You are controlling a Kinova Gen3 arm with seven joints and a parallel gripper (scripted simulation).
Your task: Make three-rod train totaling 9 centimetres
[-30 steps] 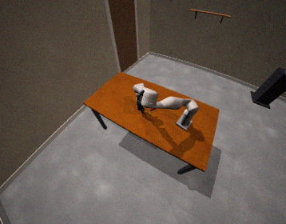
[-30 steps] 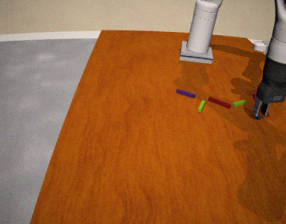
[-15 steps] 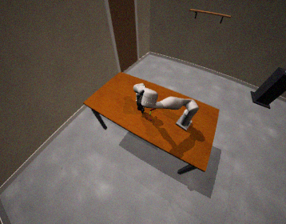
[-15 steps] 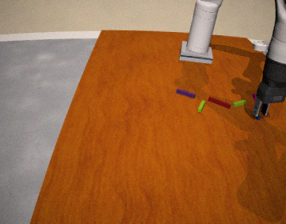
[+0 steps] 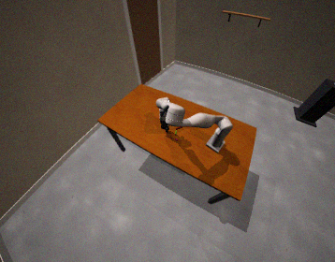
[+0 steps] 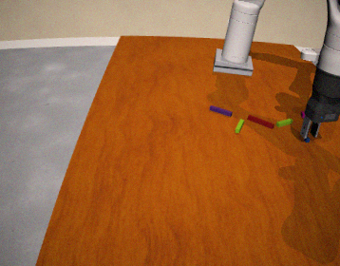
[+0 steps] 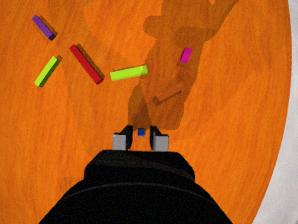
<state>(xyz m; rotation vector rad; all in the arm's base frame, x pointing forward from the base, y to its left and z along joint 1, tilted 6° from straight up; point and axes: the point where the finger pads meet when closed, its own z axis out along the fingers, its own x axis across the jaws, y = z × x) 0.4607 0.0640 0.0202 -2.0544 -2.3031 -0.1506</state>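
Right now the blue rod is 3 cm below my hand. From my hand the other things lie so: orange rod 6 cm behind, 3 cm to the left, 3 cm below; then red rod 8 cm behind, 9 cm to the right, 3 cm below; then magenta rod 12 cm behind, 5 cm to the left, 3 cm below.
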